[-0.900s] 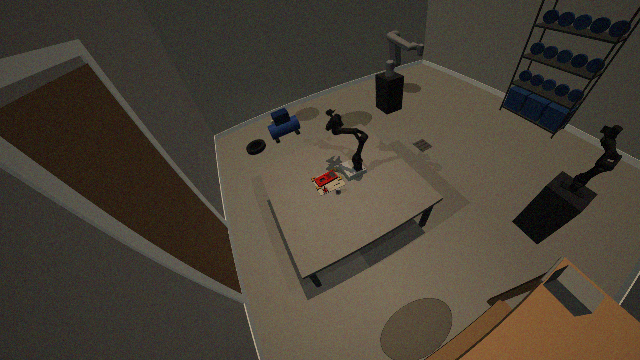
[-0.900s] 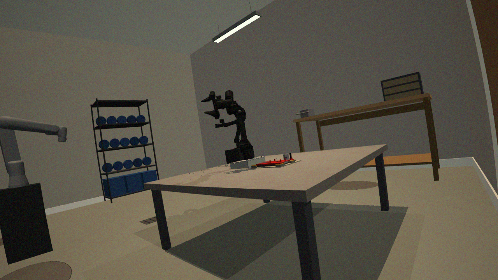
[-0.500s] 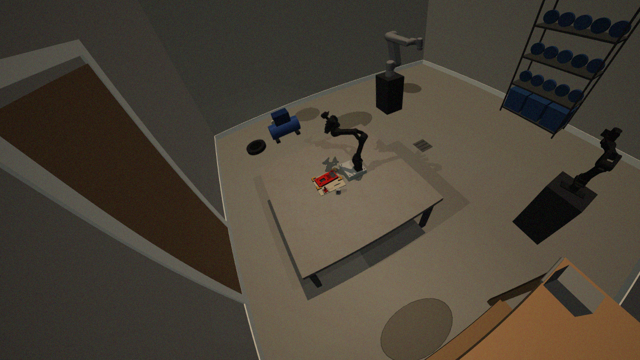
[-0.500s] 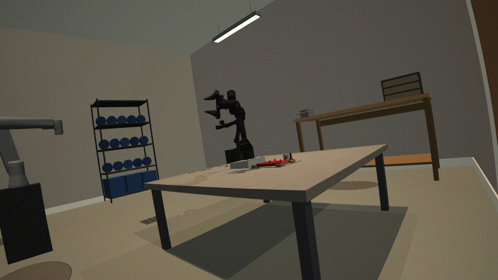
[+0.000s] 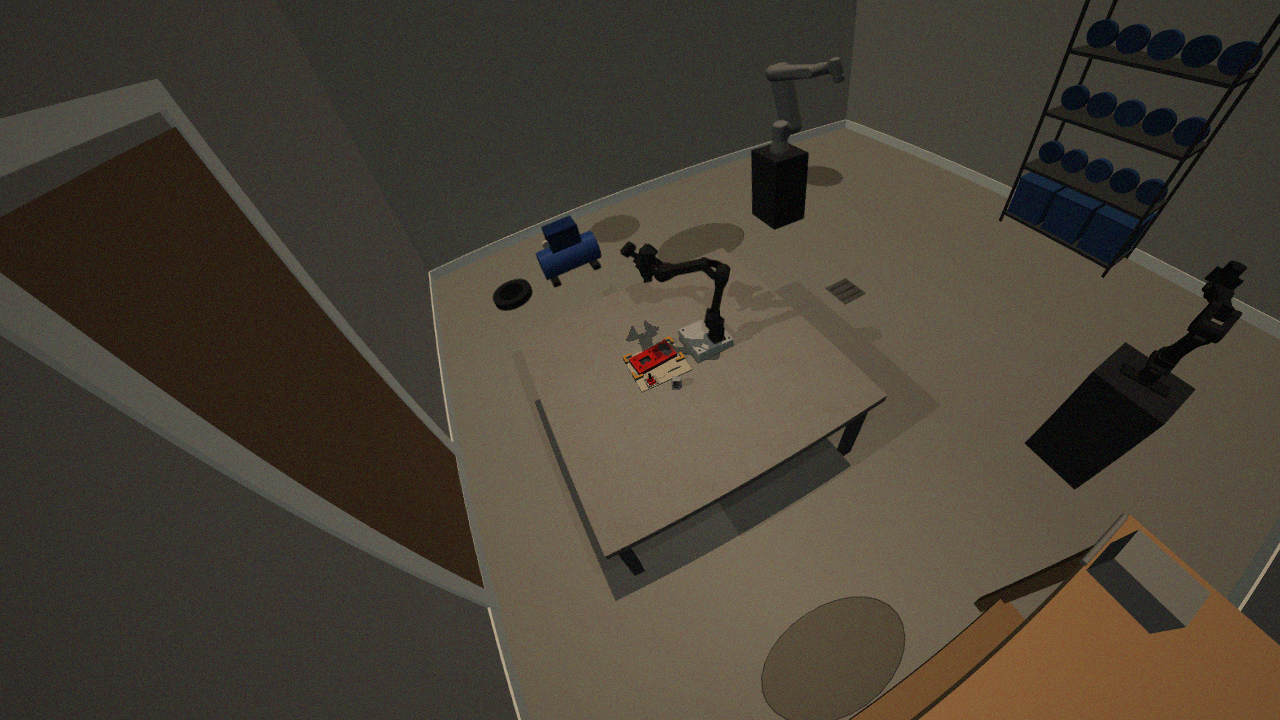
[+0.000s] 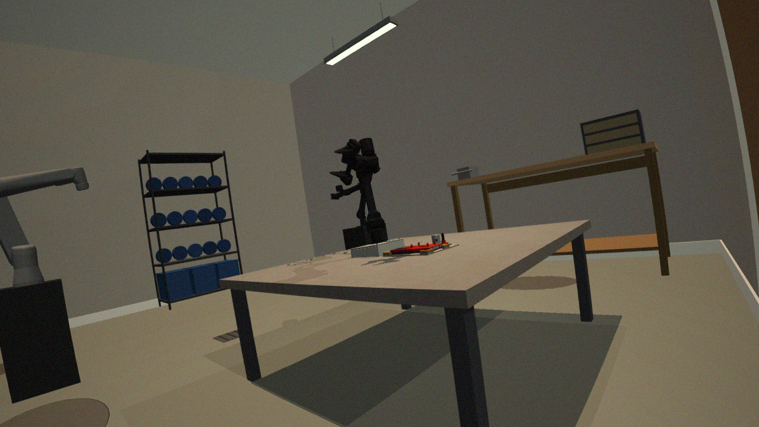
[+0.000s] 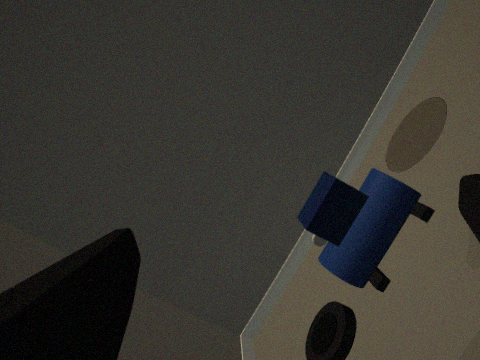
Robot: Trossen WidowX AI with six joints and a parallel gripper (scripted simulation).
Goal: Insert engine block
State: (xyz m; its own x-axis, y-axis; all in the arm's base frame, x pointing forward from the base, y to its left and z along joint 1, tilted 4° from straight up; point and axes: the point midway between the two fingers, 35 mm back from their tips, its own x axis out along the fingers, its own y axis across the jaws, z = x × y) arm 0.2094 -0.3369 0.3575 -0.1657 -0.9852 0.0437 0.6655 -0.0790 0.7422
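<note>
Right now the grey engine block is 90 mm ahead of my gripper tip, 480 mm to the left of it and 390 mm below it.
</note>
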